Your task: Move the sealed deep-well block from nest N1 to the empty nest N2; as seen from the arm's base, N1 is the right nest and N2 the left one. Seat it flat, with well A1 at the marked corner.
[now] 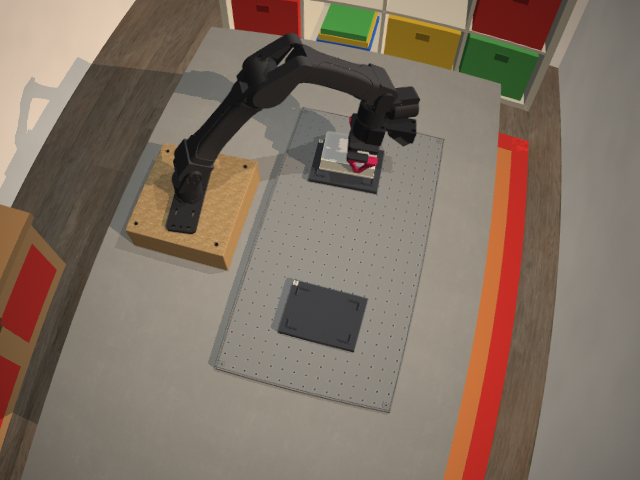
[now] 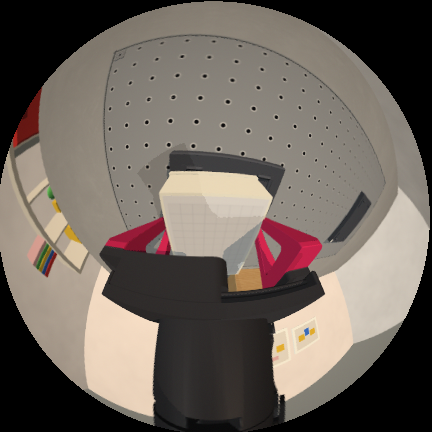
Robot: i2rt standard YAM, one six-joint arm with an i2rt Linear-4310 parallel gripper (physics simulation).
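The sealed deep-well block [image 1: 334,147] [image 2: 187,215], cream with a clear top, is over nest N1 [image 1: 343,182] [image 2: 220,161], the dark plate at the back of the pegboard. It looks level; whether it touches the nest or hangs just above cannot be told. My gripper [image 1: 357,143] [image 2: 212,217] points down and is shut on the block, with a red finger on each side. Nest N2 [image 1: 323,316] [image 2: 351,219] is empty, with a white mark [image 1: 295,282] at one corner. Well A1 cannot be made out.
Both nests stand on the perforated board [image 1: 336,237] [image 2: 200,110]. The arm's wooden base [image 1: 232,206] [image 2: 247,279] stands beside the board. A shelf [image 1: 382,25] with coloured bins is behind the table.
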